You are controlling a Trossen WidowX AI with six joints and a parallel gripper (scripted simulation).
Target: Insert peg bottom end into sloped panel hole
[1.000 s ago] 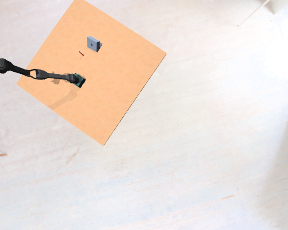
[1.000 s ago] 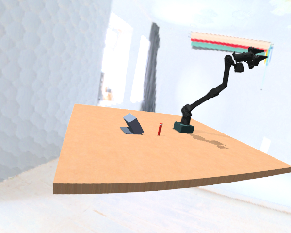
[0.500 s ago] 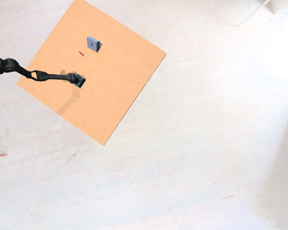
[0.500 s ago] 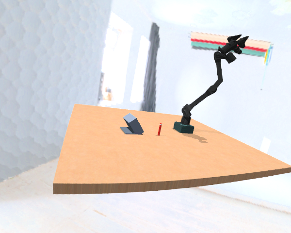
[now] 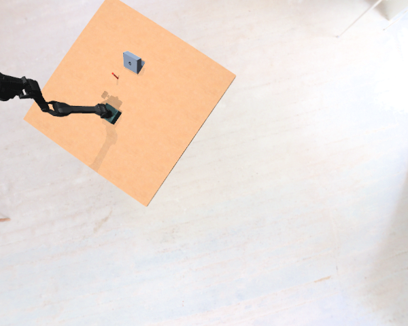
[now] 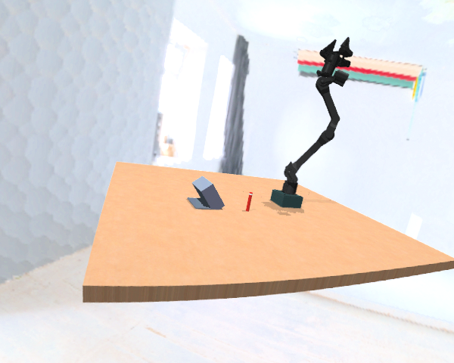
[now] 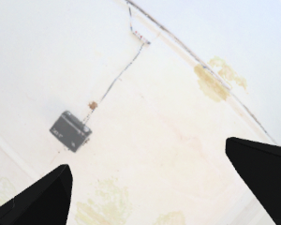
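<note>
Now: gripper tip 39 cm short of the peg, 15 cm to the right of it and 81 cm above it. Round my gripper tip: sloped panel: 56 cm ahead, 10 cm to the left, 82 cm below; flat foot: 58 cm ahead, 10 cm to the left, 86 cm below.
</note>
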